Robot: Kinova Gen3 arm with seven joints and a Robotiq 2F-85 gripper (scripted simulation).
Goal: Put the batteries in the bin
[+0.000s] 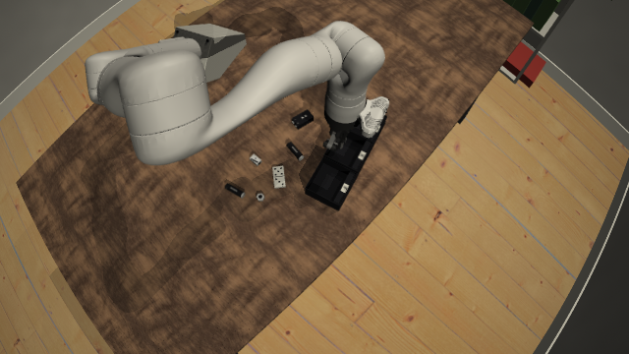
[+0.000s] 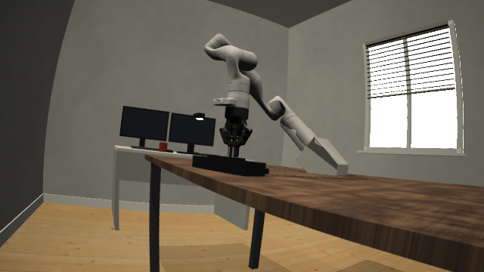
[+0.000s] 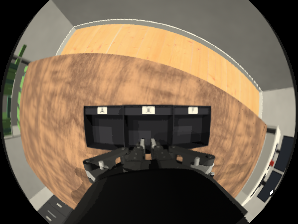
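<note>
The black nine-volt battery lies 12 cm behind my hand and 5 cm below it. Also, from my hand: metal nut: 6 cm behind, 20 cm to the right, 6 cm below; white domino: 6 cm behind, 14 cm to the right, 6 cm below; grey metal piece: 13 cm behind, 14 cm to the right, 5 cm below.
</note>
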